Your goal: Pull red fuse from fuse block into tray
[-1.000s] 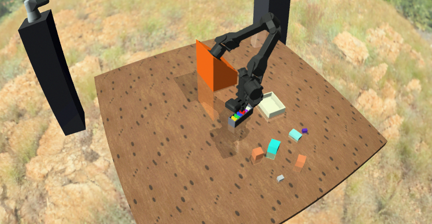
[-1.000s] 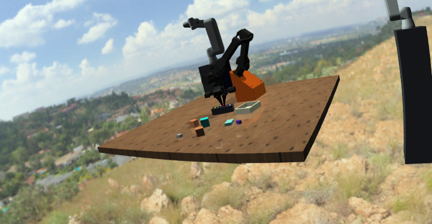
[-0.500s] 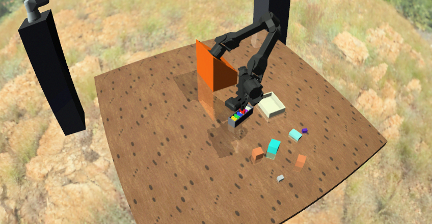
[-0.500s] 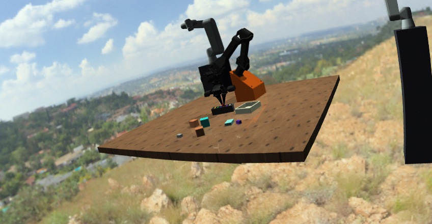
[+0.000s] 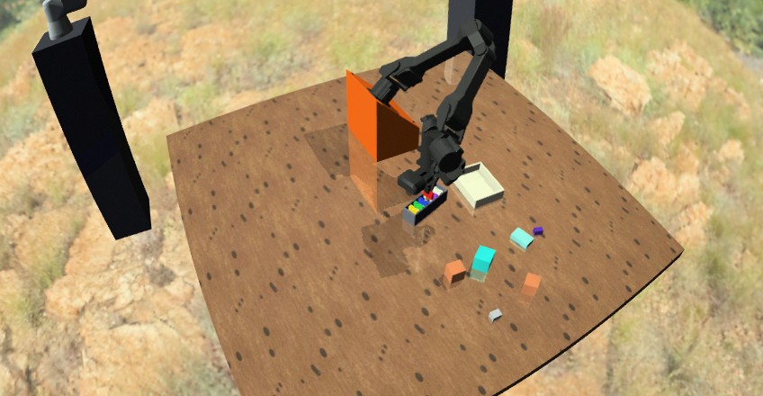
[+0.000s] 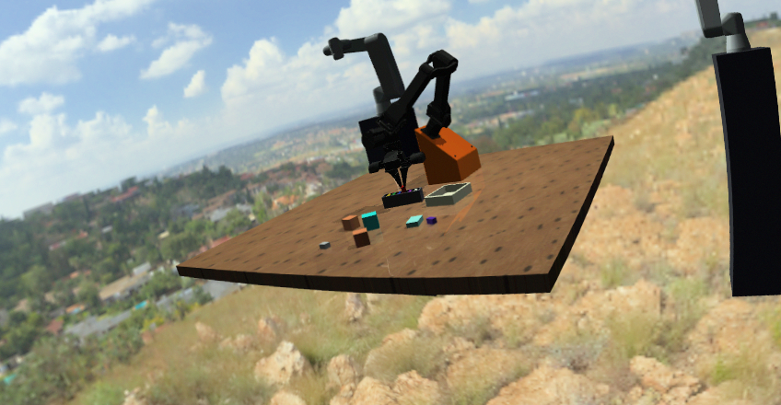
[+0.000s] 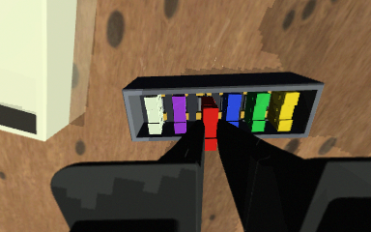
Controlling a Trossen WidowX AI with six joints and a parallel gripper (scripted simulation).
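The blue fuse is 30 mm below my gripper tip, 20 mm to the right of it and 10 mm ahead of it. Round my gripper tip: red fuse (10 mm below); then purple fuse (30 mm below, 20 mm to the left, 10 mm behind); then cream tray (170 mm to the left, 50 mm below, 10 mm behind).
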